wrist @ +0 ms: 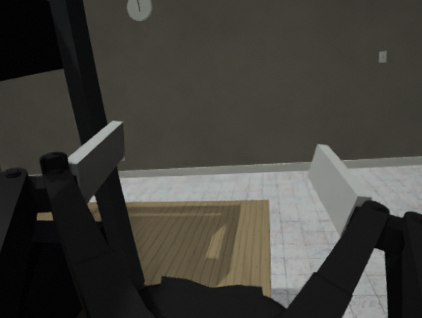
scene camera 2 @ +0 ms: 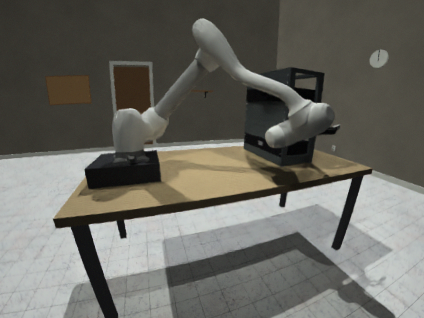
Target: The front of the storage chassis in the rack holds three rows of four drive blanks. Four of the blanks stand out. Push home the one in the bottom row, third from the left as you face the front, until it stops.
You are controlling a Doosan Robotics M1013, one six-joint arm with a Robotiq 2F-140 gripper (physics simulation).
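Frame: origin at the arm's base, x ahead, y left, z up, level; metres.
Seen in the pictures: gripper, fingertip midpoint: (wrist: 218, 149); arm's base, link origin: (scene camera 2: 130, 159).
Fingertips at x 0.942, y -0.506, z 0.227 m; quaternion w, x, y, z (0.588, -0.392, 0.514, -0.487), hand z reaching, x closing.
Offsets run from my fingertips to a thing's top centre. "spot": to the spot under its first point. Level surfaces: height alone.
The rack {spot: 0.119 m up, 0.186 m ahead, 0.193 m left} (scene camera 2: 316, 100) (wrist: 87, 90) stands at the table's far right in the scene view; one upright crosses the left of the wrist view. Its panelled face {spot: 0.041 m down, 0.025 m back, 0.475 m left} (scene camera 2: 262, 120) is partly hidden by the arm. A black box-shaped unit (wrist: 25, 40) shows in the rack at the wrist view's upper left; I cannot tell if it is the storage chassis. No drive blanks can be made out. My gripper (scene camera 2: 334, 129) (wrist: 218, 149) is wide open and empty, beside the rack on the right in the scene view. Its left pad overlaps the upright in the wrist view; the gap between them is unclear.
The arm (scene camera 2: 220, 47) arches over the wooden table {0.320 m down} (scene camera 2: 200, 175) (wrist: 190, 245) from its black base (scene camera 2: 123, 172), and its wrist is in front of the rack's open side. The table's edge and the tiled floor (wrist: 300, 240) show beyond the fingers. A wall clock (scene camera 2: 379, 58) (wrist: 139, 7) hangs behind.
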